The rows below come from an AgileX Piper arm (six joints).
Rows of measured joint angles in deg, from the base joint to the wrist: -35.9 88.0 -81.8 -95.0 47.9 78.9; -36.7 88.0 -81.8 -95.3 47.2 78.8; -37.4 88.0 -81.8 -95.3 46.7 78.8; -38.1 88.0 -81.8 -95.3 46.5 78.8; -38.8 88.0 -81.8 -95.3 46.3 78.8; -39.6 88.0 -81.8 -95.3 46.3 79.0; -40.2 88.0 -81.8 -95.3 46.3 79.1; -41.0 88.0 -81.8 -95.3 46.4 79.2; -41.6 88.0 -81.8 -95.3 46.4 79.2; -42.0 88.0 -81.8 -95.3 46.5 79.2; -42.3 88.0 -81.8 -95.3 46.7 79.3; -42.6 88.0 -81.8 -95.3 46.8 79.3
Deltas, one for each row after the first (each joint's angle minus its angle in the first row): -0.8 0.0 0.0 -0.3 -0.7 -0.1; -1.5 0.0 0.0 -0.3 -1.2 -0.1; -2.2 0.0 0.0 -0.3 -1.4 -0.1; -2.9 0.0 0.0 -0.3 -1.6 -0.1; -3.7 0.0 0.0 -0.3 -1.6 0.1; -4.3 0.0 0.0 -0.3 -1.6 0.2; -5.1 0.0 0.0 -0.3 -1.5 0.3; -5.7 0.0 0.0 -0.3 -1.5 0.3; -6.1 0.0 0.0 -0.3 -1.4 0.3; -6.4 0.0 0.0 -0.3 -1.2 0.4; -6.7 0.0 0.0 -0.3 -1.1 0.4
